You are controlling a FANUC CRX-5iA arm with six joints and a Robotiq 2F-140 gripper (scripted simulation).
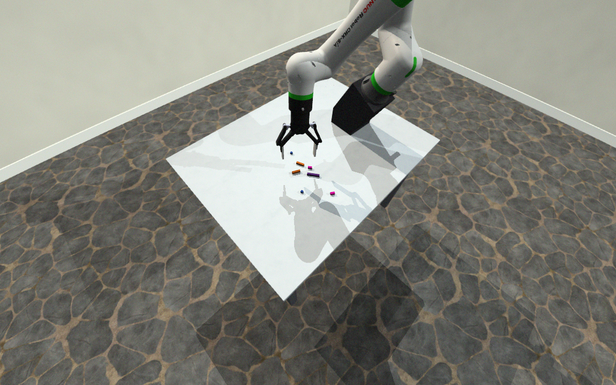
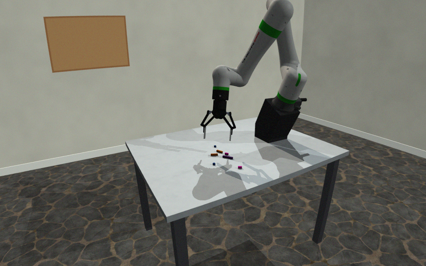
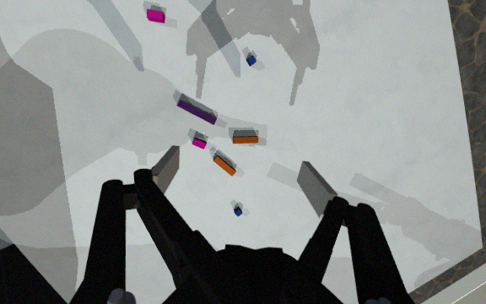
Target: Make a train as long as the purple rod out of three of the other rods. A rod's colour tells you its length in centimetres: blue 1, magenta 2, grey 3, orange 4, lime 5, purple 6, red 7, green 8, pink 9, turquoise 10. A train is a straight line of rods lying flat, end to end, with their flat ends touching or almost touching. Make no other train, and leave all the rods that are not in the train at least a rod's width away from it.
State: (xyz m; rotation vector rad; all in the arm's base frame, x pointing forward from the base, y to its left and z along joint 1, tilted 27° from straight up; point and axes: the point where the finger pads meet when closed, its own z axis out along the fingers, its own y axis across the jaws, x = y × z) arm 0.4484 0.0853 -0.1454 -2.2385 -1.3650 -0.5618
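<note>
The purple rod lies 3 cm behind my hand, 7 cm to the left of it and 10 cm below it.
</note>
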